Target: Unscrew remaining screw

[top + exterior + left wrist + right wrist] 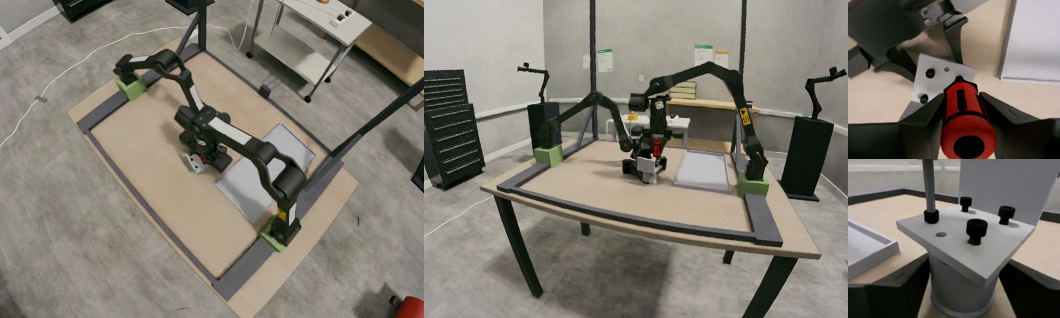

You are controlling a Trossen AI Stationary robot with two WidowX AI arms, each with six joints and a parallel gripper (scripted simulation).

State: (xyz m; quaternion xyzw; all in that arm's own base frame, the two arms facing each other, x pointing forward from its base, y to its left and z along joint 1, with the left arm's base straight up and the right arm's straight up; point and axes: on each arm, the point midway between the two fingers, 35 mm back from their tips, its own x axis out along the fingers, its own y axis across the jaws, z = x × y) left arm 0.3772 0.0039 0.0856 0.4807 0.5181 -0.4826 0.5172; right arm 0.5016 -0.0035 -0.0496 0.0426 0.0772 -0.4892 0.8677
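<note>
Right now the red screwdriver is 3 cm below my left hand. The rest, counted from my left hand: black screw (1 cm behind, 3 cm to the right, 8 cm below); grey joint module (1 cm ahead, 2 cm to the right, 12 cm below); light grey bracket (1 cm ahead, 2 cm to the right, 8 cm below).
The grey joint module is 2 cm to the left of my right hand, 2 cm ahead of it and 1 cm below it. From my right hand the other things lie so: black screw: 3 cm above; red screwdriver: 9 cm above, 4 cm to the left, 1 cm ahead; light grey bracket: 4 cm above, 2 cm ahead, 1 cm to the left.
</note>
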